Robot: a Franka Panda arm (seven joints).
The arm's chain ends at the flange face. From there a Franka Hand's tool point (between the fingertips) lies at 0.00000 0.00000 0.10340 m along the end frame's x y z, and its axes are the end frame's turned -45 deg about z.
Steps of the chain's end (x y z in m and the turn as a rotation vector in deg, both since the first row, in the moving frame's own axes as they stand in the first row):
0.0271 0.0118 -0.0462 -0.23 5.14 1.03
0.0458 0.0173 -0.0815 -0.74 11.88 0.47
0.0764 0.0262 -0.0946 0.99 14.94 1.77
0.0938 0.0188 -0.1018 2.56 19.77 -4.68
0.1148 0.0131 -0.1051 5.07 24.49 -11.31
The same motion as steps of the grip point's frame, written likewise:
0.0170 0.0344 -0.0466 -3.80 3.47 1.03
0.0342 0.0607 -0.0837 -8.92 7.88 0.47
0.0553 0.0905 -0.0981 -9.86 11.26 1.77
0.0818 0.1000 -0.1080 -12.17 15.79 -4.68
0.1106 0.1106 -0.1148 -13.73 20.90 -11.31

